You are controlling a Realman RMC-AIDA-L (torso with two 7-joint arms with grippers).
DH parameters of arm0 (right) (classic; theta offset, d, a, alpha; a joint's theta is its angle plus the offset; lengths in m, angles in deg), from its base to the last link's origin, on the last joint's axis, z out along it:
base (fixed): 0 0 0 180
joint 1: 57.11 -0.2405 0 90
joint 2: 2.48 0 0 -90
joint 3: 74.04 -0.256 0 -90
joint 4: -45.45 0 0 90
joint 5: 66.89 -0.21 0 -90
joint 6: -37.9 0 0 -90
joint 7: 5.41 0.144 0 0
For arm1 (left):
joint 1: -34.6 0.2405 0 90
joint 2: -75.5 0 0 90
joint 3: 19.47 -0.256 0 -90
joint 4: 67.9 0 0 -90
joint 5: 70.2 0.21 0 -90
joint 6: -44.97 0 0 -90
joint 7: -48.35 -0.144 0 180
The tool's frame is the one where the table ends.
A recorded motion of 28 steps. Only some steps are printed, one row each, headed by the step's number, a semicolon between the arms.
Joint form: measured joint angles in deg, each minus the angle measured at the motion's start. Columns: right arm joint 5, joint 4, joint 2, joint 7, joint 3, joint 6, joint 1; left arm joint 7, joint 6, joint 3, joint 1, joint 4, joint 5, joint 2.
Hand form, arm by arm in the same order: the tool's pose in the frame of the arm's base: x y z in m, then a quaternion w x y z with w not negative. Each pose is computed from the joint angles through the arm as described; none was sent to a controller.
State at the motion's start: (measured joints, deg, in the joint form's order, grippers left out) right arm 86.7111 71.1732 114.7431 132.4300 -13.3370 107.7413 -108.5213; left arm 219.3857 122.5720 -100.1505 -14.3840 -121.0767 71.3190 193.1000
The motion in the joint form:
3: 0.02 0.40 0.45 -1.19 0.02 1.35 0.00; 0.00 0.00 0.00 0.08 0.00 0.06 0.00
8: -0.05 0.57 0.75 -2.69 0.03 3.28 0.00; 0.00 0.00 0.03 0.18 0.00 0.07 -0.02
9: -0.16 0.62 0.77 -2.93 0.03 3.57 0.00; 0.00 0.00 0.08 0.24 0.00 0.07 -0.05
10: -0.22 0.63 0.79 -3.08 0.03 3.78 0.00; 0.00 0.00 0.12 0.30 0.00 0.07 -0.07
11: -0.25 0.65 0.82 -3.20 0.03 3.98 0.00; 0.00 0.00 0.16 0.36 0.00 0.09 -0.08
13: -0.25 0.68 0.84 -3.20 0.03 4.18 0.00; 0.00 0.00 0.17 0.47 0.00 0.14 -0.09
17: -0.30 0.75 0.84 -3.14 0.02 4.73 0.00; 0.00 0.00 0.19 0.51 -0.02 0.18 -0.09
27: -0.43 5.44 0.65 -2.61 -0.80 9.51 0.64; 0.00 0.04 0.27 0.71 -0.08 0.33 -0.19
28: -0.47 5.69 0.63 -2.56 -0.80 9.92 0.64; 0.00 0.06 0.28 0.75 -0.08 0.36 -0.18
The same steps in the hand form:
3: 0.2581 0.3755 -0.0557 0.10541 -0.86587 0.44809 -0.19590; -0.1596 0.3949 -0.0441 0.16600 -0.82833 -0.52109 0.12158
8: 0.2559 0.3701 -0.0580 0.08565 -0.87138 0.43930 -0.20091; -0.1604 0.3948 -0.0439 0.16614 -0.82776 -0.52193 0.12160
9: 0.2553 0.3695 -0.0582 0.08280 -0.87232 0.43805 -0.20080; -0.1609 0.3948 -0.0436 0.16637 -0.82732 -0.52261 0.12139
10: 0.2550 0.3689 -0.0584 0.08061 -0.87283 0.43738 -0.20092; -0.1614 0.3948 -0.0433 0.16650 -0.82692 -0.52324 0.12123
11: 0.2547 0.3684 -0.0586 0.07859 -0.87326 0.43677 -0.20118; -0.1619 0.3947 -0.0432 0.16667 -0.82653 -0.52382 0.12117
13: 0.2545 0.3679 -0.0587 0.07699 -0.87322 0.43696 -0.20158; -0.1628 0.3945 -0.0430 0.16694 -0.82596 -0.52454 0.12157
17: 0.2540 0.3668 -0.0586 0.07297 -0.87276 0.43822 -0.20231; -0.1630 0.3945 -0.0429 0.16722 -0.82578 -0.52472 0.12163
27: 0.2442 0.3694 -0.0469 0.06509 -0.87550 0.43738 -0.19485; -0.1649 0.3945 -0.0418 0.16876 -0.82460 -0.52592 0.12235
28: 0.2434 0.3693 -0.0462 0.06349 -0.87562 0.43733 -0.19494; -0.1652 0.3943 -0.0418 0.16870 -0.82437 -0.52622 0.12263

